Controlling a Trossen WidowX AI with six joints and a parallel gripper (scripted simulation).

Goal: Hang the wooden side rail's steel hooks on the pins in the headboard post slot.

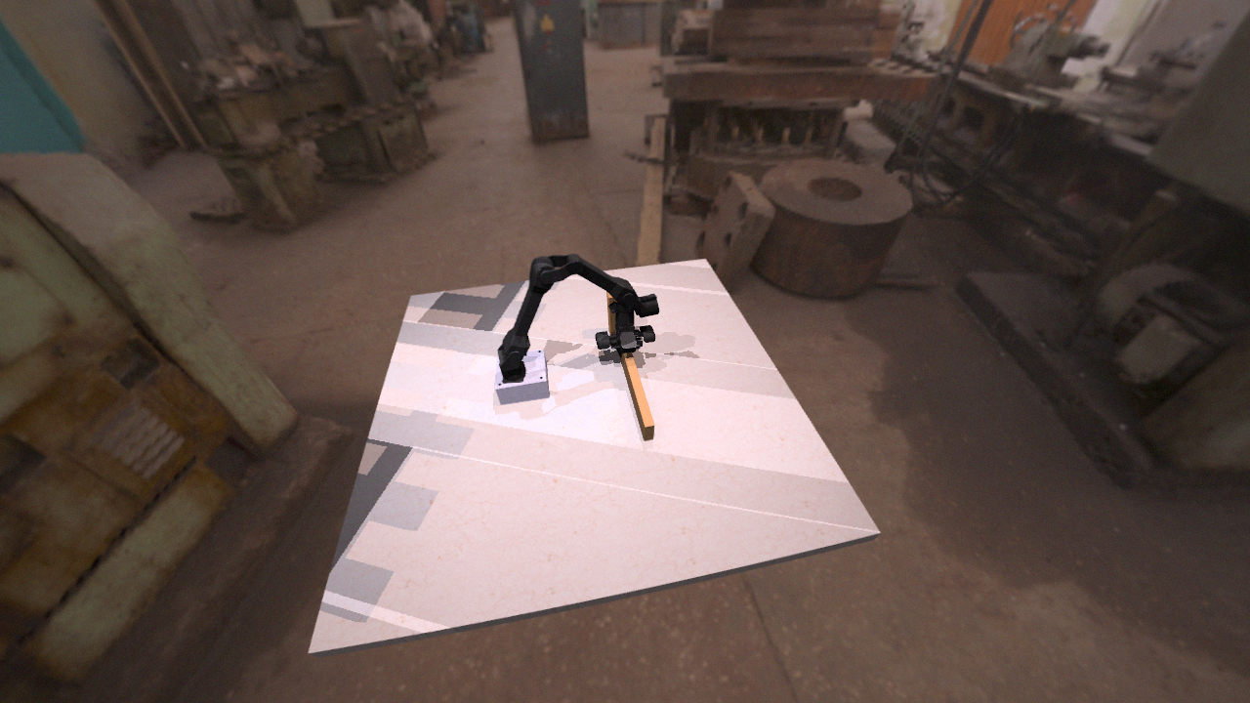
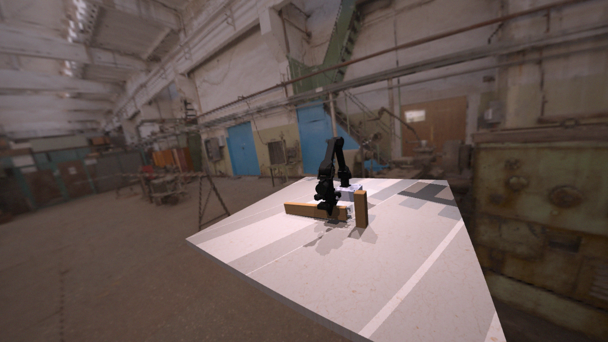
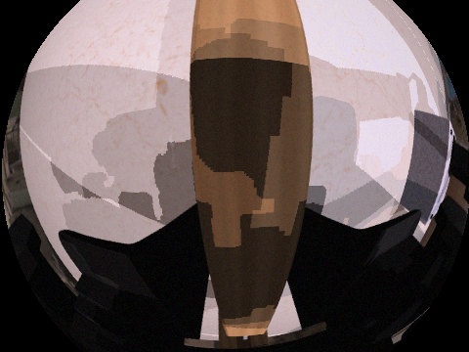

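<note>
Right now my gripper tip is 160 mm to the right of the wooden headboard post, 40 mm below it and 30 mm past it.
</note>
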